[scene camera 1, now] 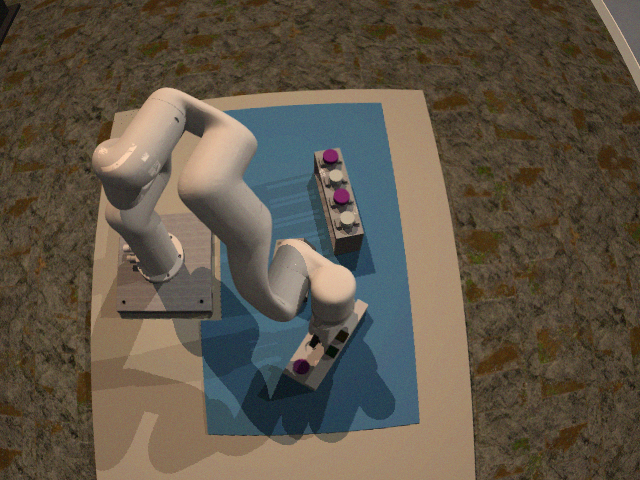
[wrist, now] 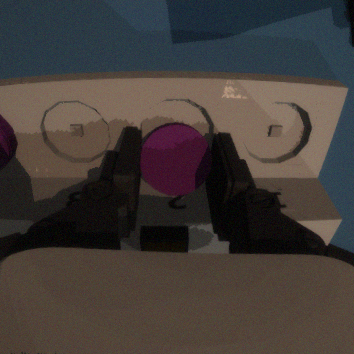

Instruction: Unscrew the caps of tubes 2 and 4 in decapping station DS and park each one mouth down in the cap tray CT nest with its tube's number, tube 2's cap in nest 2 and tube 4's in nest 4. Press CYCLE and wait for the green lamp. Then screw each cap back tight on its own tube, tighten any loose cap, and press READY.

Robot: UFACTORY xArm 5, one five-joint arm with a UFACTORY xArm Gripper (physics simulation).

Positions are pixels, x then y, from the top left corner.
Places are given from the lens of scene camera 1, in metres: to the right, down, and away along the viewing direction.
cap tray (scene camera 1: 320, 360): 0.00, 0.25, 1.13
